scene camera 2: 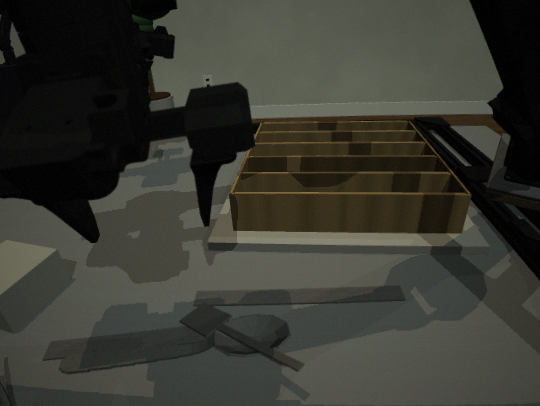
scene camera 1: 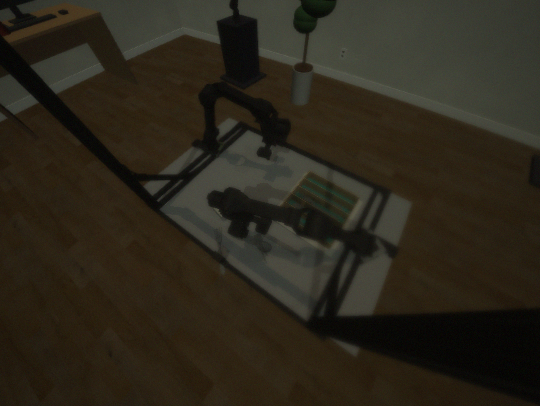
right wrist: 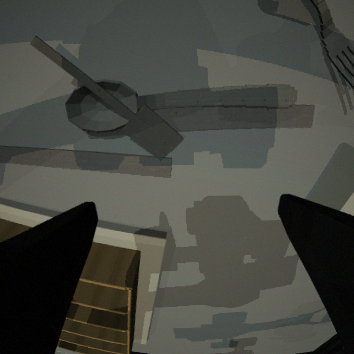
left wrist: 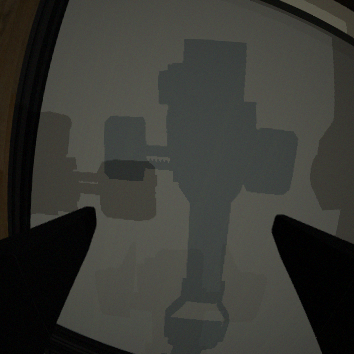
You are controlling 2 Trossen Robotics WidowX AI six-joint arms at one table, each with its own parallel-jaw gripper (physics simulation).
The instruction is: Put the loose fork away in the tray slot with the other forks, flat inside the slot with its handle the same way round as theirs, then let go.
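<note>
The loose fork [right wrist: 332, 42] lies on the table at the top right of the right wrist view, cut off by the edge, tines pointing down and right. The wooden slotted tray [scene camera 1: 334, 186] [scene camera 2: 350, 212] [right wrist: 115, 260] stands on a pale board; its forks cannot be made out. My right gripper [scene camera 1: 251, 230] [scene camera 2: 151, 232] [right wrist: 189, 207] is open and empty, above the table beside the tray's end, with the fork off to one side. My left gripper [scene camera 1: 265, 151] [left wrist: 186, 220] is open and empty above the table, away from the tray; scene camera 2 shows it unclearly.
A spoon or ladle [scene camera 2: 260, 332] [right wrist: 80, 107] lies under a spatula-like piece [scene camera 2: 205, 320] [right wrist: 157, 132]. A flat strip [scene camera 2: 300, 296] [right wrist: 90, 161] lies between them and the tray. A pale block [scene camera 2: 25, 280] stands at the left of scene camera 2.
</note>
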